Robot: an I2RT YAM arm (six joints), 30 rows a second.
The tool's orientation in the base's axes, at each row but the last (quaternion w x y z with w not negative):
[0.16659, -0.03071, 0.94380, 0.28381]
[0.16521, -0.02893, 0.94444, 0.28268]
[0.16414, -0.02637, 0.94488, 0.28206]
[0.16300, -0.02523, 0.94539, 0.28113]
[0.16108, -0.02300, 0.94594, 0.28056]
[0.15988, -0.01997, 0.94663, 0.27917]
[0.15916, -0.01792, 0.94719, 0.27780]
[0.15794, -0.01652, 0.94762, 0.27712]
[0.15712, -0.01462, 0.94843, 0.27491]
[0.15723, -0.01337, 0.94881, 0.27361]
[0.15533, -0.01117, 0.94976, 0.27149]
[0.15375, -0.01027, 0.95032, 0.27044]
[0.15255, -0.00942, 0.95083, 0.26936]
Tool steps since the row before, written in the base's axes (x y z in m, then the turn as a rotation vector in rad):
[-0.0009, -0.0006, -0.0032, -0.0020, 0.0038, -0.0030]
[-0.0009, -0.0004, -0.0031, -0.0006, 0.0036, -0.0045]
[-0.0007, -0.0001, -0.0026, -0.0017, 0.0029, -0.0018]
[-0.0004, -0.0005, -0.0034, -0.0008, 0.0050, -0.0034]
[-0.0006, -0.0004, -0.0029, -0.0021, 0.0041, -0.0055]
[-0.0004, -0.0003, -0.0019, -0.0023, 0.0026, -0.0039]
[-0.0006, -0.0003, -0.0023, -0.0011, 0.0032, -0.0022]
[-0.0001, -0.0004, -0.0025, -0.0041, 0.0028, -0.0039]
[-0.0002, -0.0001, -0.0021, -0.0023, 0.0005, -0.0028]
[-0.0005, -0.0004, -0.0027, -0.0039, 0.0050, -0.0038]
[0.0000, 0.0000, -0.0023, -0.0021, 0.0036, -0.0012]
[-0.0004, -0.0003, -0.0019, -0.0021, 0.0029, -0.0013]
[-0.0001, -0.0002, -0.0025, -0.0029, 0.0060, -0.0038]
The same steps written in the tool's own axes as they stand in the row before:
[0.0019, -0.0020, 0.0019, 0.0030, 0.0019, 0.0038]
[0.0019, -0.0018, 0.0020, 0.0022, 0.0007, 0.0053]
[0.0015, -0.0013, 0.0018, 0.0023, 0.0017, 0.0025]
[0.0015, -0.0021, 0.0023, 0.0021, 0.0025, 0.0051]
[0.0015, -0.0018, 0.0019, 0.0039, 0.0009, 0.0059]
[0.0010, -0.0012, 0.0012, 0.0035, 0.0004, 0.0038]
[0.0013, -0.0014, 0.0015, 0.0019, 0.0017, 0.0031]
[0.0008, -0.0016, 0.0018, 0.0053, 0.0008, 0.0034]
[0.0008, -0.0011, 0.0016, 0.0031, -0.0008, 0.0018]
[0.0013, -0.0017, 0.0018, 0.0052, 0.0027, 0.0045]
[0.0007, -0.0012, 0.0018, 0.0026, 0.0027, 0.0022]
[0.0009, -0.0012, 0.0013, 0.0026, 0.0020, 0.0019]
[0.0008, -0.0014, 0.0019, 0.0043, 0.0035, 0.0053]

